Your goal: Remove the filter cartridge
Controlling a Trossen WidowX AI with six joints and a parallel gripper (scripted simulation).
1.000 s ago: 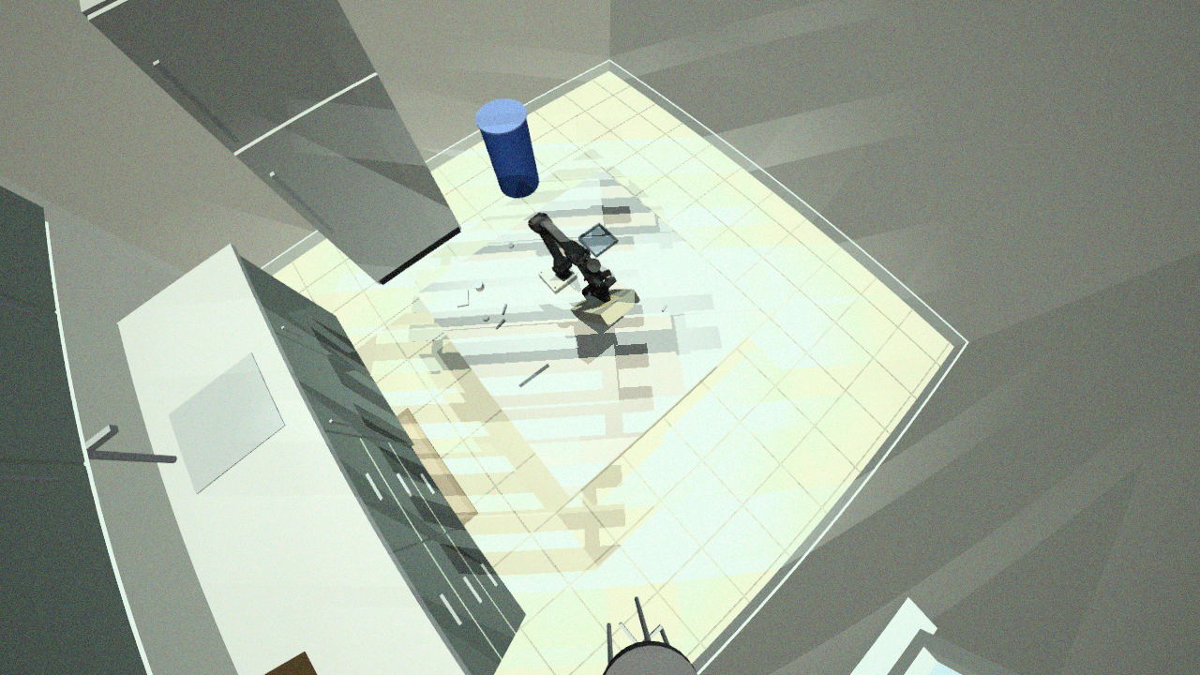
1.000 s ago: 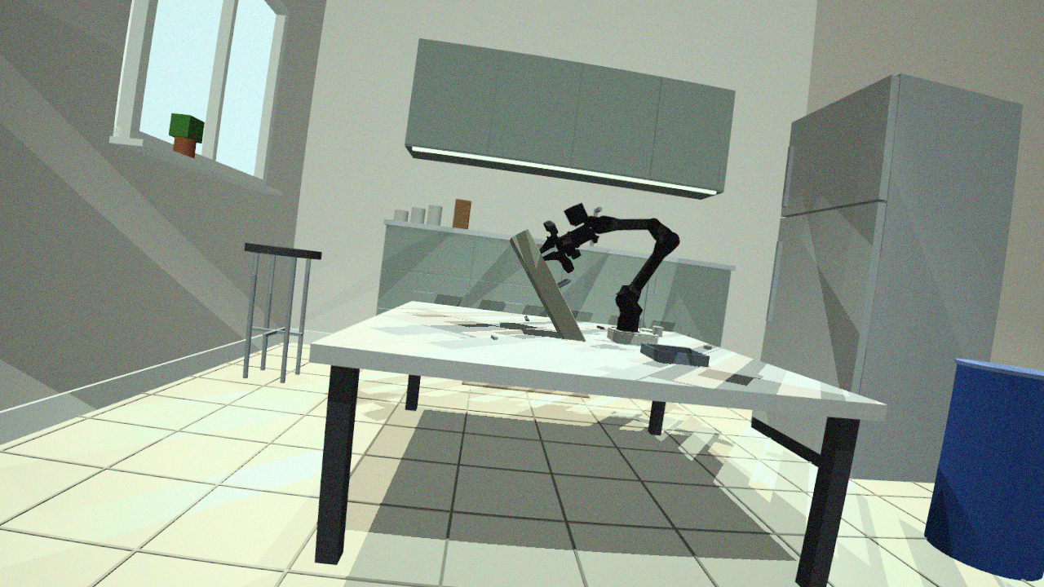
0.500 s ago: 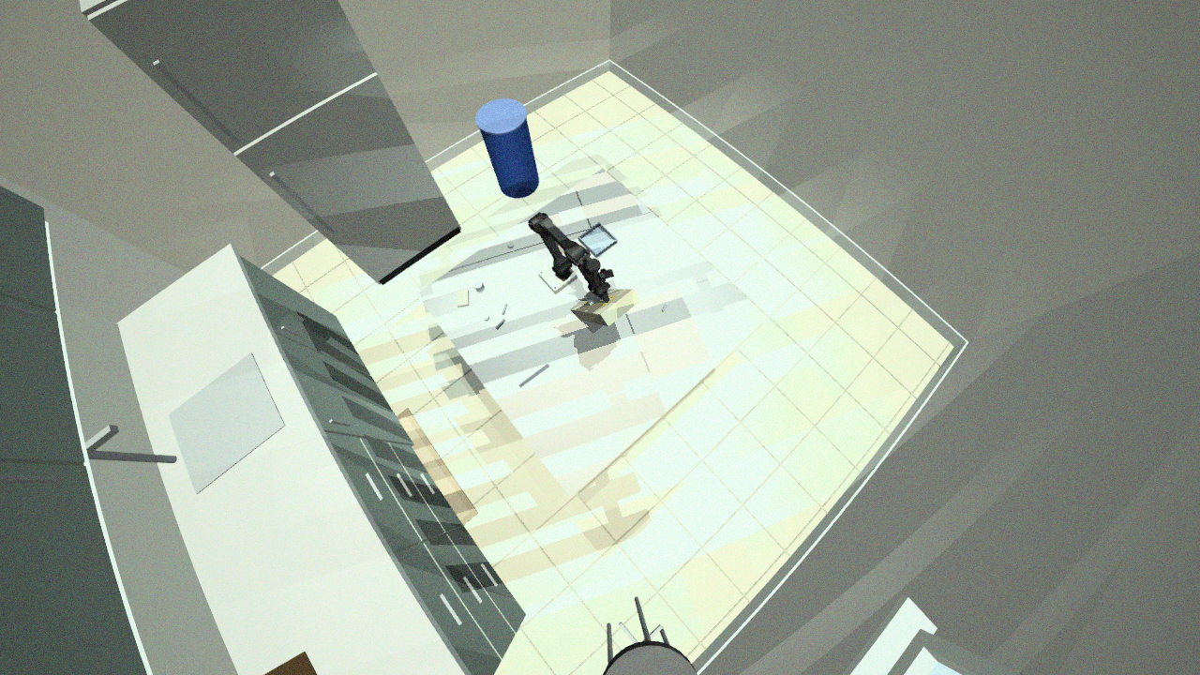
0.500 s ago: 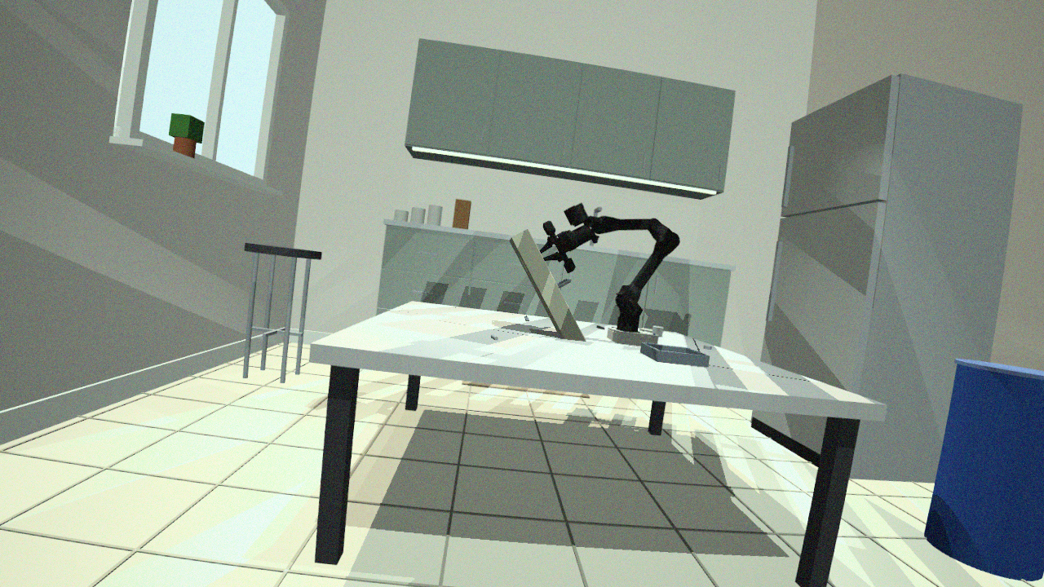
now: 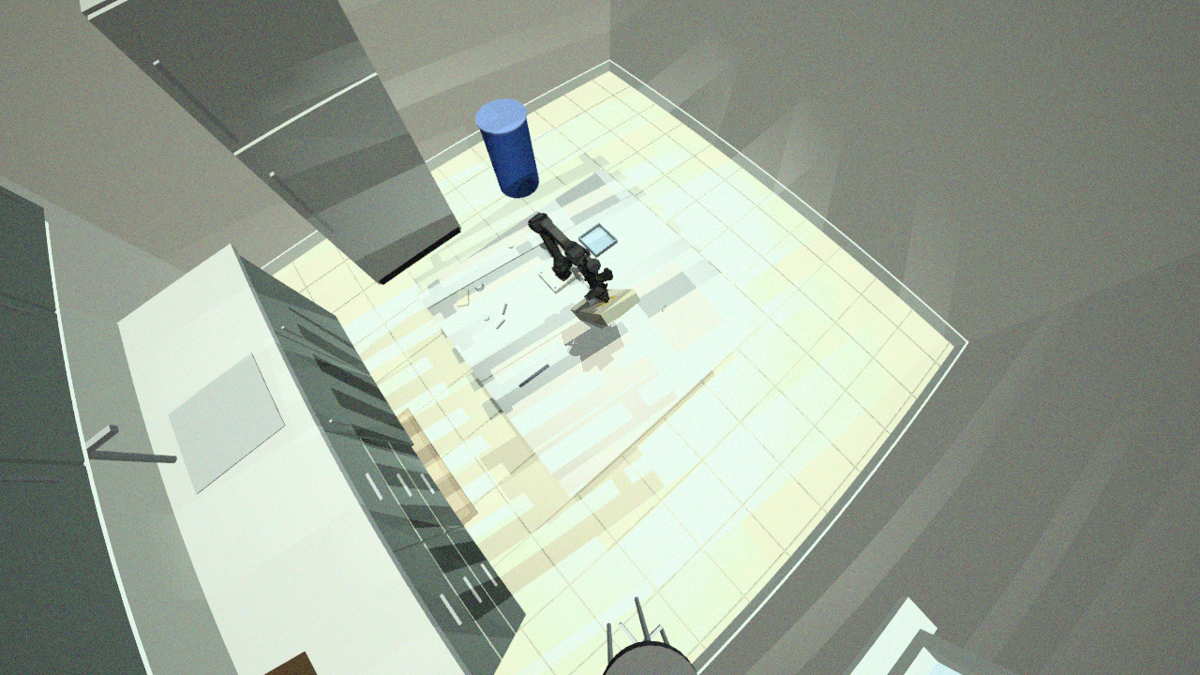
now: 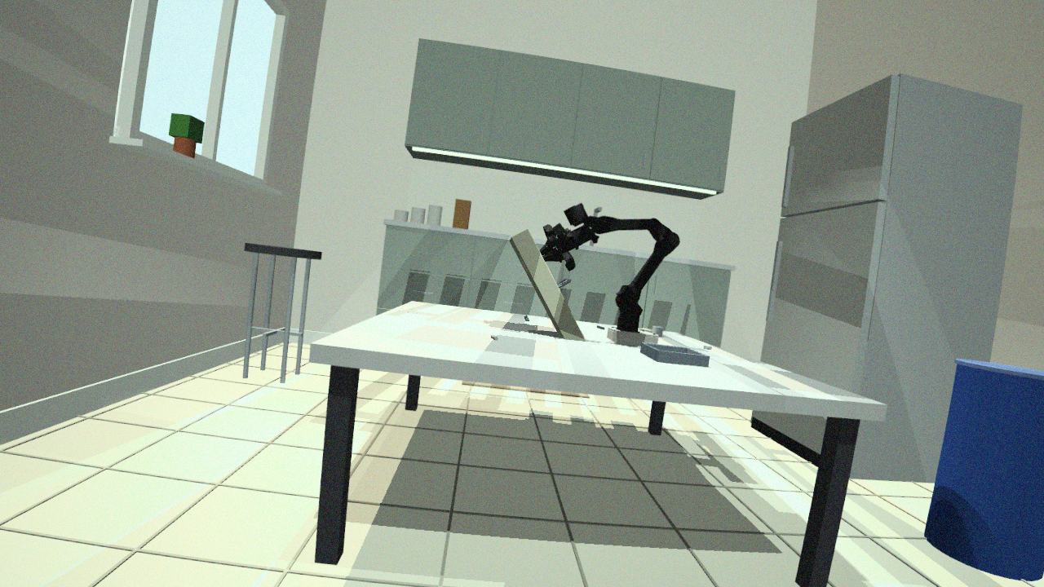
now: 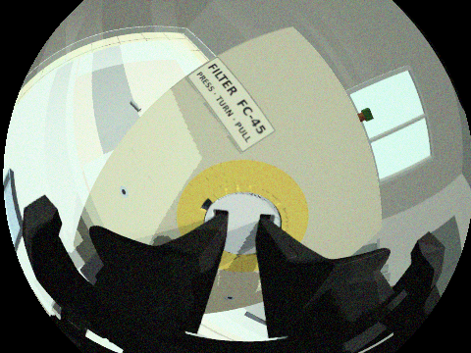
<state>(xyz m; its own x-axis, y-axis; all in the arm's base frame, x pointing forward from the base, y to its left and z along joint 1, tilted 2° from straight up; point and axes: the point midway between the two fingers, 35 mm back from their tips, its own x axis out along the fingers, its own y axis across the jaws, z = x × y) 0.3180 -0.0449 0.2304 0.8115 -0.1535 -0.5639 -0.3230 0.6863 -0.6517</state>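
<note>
The round grey filter cartridge lies 10 mm ahead of my gripper tip and 10 mm below it. Also, from my gripper tip: tray (360 mm behind, 350 mm to the left, 240 mm below); then service panel (40 mm behind, 10 mm to the left, 80 mm below).
</note>
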